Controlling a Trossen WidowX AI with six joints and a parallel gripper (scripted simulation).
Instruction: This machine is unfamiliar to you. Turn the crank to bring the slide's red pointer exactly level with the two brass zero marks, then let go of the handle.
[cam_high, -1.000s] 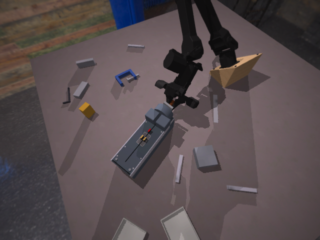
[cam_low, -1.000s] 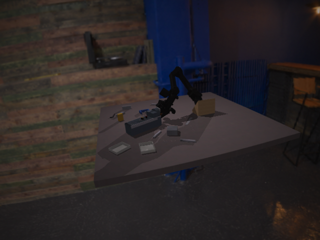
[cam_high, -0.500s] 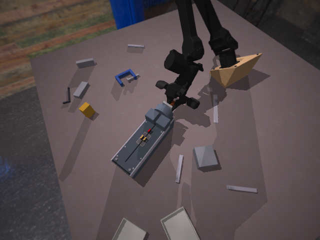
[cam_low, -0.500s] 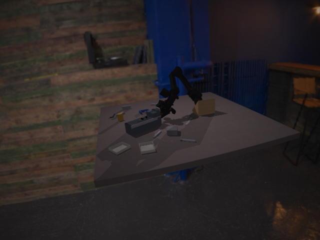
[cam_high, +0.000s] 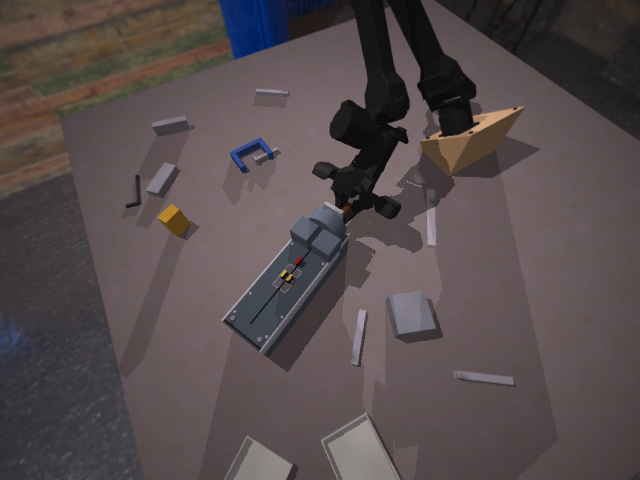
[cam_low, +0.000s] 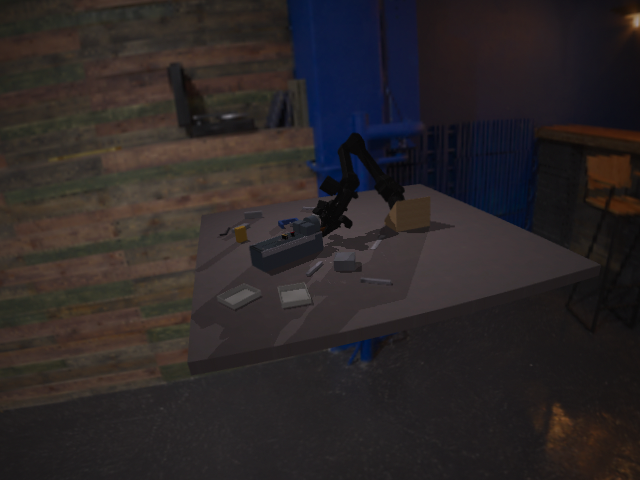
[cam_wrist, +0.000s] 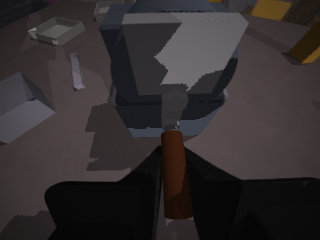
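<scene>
The brown crank handle lies 2 cm behind my gripper tip, 2 cm above it and 1 cm to the right of it. Also, from my gripper tip: grey block (23 cm to the left, 2 cm below, 2 cm behind); blue clamp (30 cm to the right, 6 cm ahead, 3 cm below); red pointer (12 cm ahead, 5 cm to the left, 5 cm above).
</scene>
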